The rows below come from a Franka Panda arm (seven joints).
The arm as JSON. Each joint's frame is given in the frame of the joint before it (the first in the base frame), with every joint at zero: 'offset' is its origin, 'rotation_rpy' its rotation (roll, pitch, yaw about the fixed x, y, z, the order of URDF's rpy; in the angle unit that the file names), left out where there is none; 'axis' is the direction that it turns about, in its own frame. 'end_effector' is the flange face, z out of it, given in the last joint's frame.
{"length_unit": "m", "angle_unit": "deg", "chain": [
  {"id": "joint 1", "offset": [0.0, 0.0, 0.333], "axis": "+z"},
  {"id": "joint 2", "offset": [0.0, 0.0, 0.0], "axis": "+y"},
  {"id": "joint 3", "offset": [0.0, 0.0, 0.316], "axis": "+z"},
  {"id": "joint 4", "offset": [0.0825, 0.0, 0.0], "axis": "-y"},
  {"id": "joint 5", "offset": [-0.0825, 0.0, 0.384], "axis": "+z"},
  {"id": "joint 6", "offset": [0.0, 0.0, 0.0], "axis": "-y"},
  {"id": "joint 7", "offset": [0.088, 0.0, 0.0], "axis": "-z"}
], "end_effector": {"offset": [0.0, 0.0, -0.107], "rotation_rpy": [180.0, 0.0, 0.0]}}
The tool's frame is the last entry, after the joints.
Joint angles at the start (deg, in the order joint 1, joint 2, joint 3, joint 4, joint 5, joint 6, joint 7):
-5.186, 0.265, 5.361, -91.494, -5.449, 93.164, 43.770
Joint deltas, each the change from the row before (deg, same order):
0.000, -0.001, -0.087, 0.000, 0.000, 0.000, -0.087
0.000, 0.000, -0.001, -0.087, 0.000, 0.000, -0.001
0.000, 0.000, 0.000, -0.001, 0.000, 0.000, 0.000
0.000, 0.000, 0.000, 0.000, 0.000, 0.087, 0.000
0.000, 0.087, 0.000, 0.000, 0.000, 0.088, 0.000
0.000, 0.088, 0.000, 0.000, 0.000, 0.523, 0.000
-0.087, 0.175, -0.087, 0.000, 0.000, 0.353, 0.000
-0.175, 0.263, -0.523, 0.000, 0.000, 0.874, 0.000
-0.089, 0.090, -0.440, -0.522, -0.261, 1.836, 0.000
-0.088, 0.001, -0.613, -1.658, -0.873, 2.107, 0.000
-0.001, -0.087, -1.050, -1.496, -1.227, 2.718, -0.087
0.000, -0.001, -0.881, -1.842, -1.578, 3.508, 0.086
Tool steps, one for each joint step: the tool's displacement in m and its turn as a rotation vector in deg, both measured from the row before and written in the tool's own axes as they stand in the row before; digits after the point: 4 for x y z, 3 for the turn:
0.0006, 0.0006, 0.0001, -0.007, -0.003, 0.000
-0.0001, 0.0000, 0.0007, -0.060, -0.063, -0.008
0.0000, 0.0000, 0.0000, -0.001, -0.001, 0.000
0.0001, -0.0001, -0.0001, 0.060, 0.063, 0.000
0.0004, -0.0004, 0.0007, 0.007, -0.005, -0.008
0.0010, -0.0010, 0.0001, 0.307, 0.309, -0.008
0.0021, 0.0002, 0.0014, 0.120, 0.111, 0.157
0.0065, 0.0031, 0.0019, 0.370, 0.403, 0.670
0.0058, 0.0016, 0.0029, 0.607, 1.046, 0.439
0.0059, 0.0040, 0.0112, -0.386, 0.898, 0.397
0.0089, 0.0066, 0.0085, -0.110, 1.747, 0.555
0.0079, 0.0046, 0.0110, -0.069, 2.217, 0.314

